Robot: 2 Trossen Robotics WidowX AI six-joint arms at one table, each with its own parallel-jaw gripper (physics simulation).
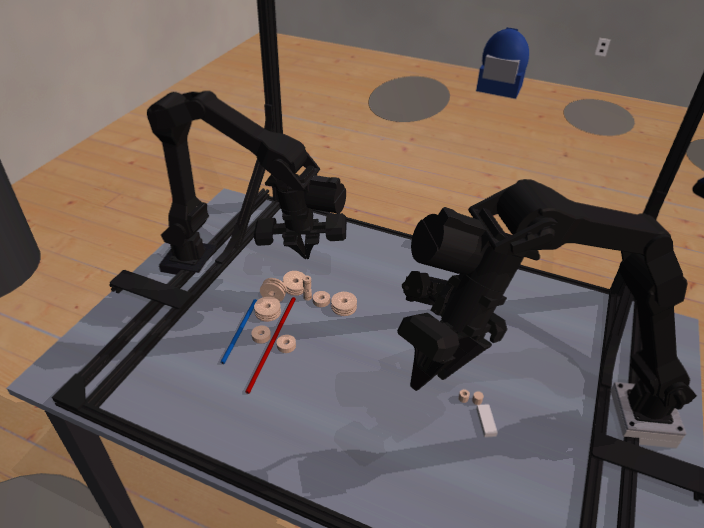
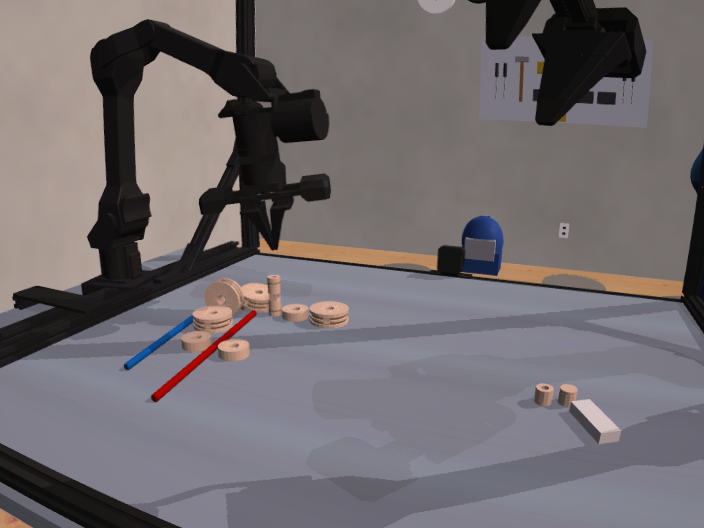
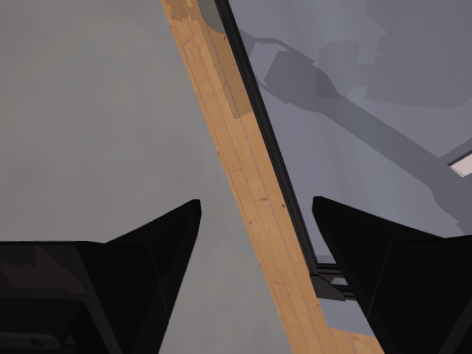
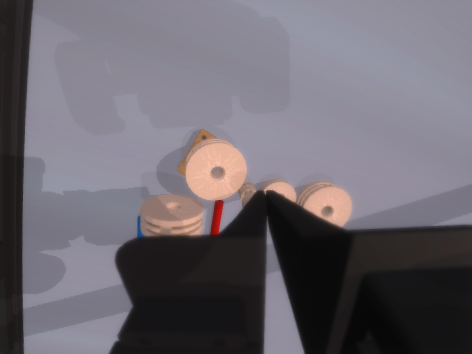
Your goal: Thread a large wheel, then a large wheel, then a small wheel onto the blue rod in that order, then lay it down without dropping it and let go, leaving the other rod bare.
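Frame: origin at the left arm's base, x ahead, y left, z up, level; centimetres.
Seen in the pictures: left gripper, fingertip midpoint: [image 1: 427,383] [image 2: 523,89] [image 3: 256,205]; right gripper, fingertip midpoint: [image 1: 307,257] [image 2: 274,249] [image 4: 264,197]; left arm's base, link origin: [image 1: 649,406]; right arm's base, link origin: [image 1: 188,254] [image 2: 121,277].
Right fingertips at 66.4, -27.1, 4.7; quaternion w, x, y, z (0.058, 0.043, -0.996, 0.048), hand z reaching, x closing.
Offsets run from my right fingertips to a thing's middle, as dx, dy, dz.
The blue rod @[+11.9, +14.6, -8.7] [image 1: 238,331] [image 2: 159,342] lies bare on the table, left of the longer bare red rod @[+4.6, +16.9, -8.7] [image 1: 270,345] [image 2: 204,356] [image 4: 217,218]. Large grooved wheels lie flat near the rods' far ends: one @[+7.4, +8.5, -8.2] [image 1: 258,310] between them, one @[+3.0, +0.2, -7.6] [image 1: 288,283] behind, one @[-8.7, +4.7, -8.2] [image 1: 344,309] to the right. Another large wheel @[+6.9, +4.4, -6.4] [image 1: 272,290] [image 2: 220,294] stands on edge. Small wheels @[+7.2, +15.5, -8.5] [image 1: 261,338] @[+1.6, +17.3, -8.5] [image 1: 286,348] @[-3.5, +3.6, -8.5] [image 1: 321,303] lie flat. My right gripper [image 1: 307,256] [image 2: 275,247] [image 4: 264,197] is shut and empty, above and behind the wheels. My left gripper [image 1: 429,382] [image 2: 522,84] [image 3: 256,205] is open and empty, high at the right.
A narrow upright wooden stack @[-0.3, +2.9, -6.3] [image 1: 307,289] [image 2: 274,296] stands beside the back wheel. An orange-brown flat piece @[+4.5, -0.8, -8.8] [image 4: 204,135] shows partly beneath that wheel. Two short cylinders @[-33.9, +26.0, -8.3] [image 1: 464,398] @[-36.5, +26.2, -8.3] [image 1: 478,398] and a white block @[-37.9, +30.7, -8.6] [image 1: 486,420] [image 2: 594,420] are at the right. Black frame rails [image 1: 210,471] edge the table.
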